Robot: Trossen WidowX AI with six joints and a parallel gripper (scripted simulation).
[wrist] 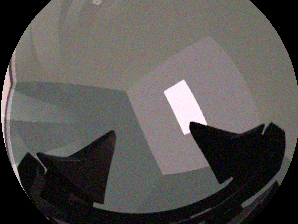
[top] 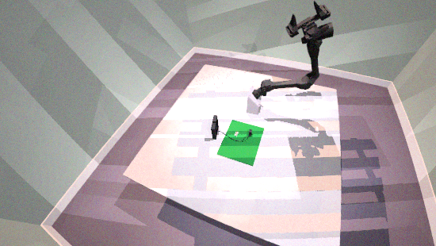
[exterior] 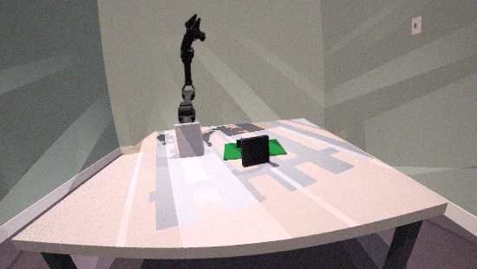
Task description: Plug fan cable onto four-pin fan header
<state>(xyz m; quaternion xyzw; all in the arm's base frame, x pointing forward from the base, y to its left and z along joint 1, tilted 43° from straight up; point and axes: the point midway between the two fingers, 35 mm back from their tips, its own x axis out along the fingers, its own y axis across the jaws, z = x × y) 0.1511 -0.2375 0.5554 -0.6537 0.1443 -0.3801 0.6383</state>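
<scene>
Right now my gripper tip is 73 cm above the dark plug, 19 cm short of it and 11 cm to the left of it. Round my gripper tip: green board 76 cm below, 26 cm ahead, 15 cm to the right; black fan 69 cm below, 33 cm to the right, 27 cm ahead.
</scene>
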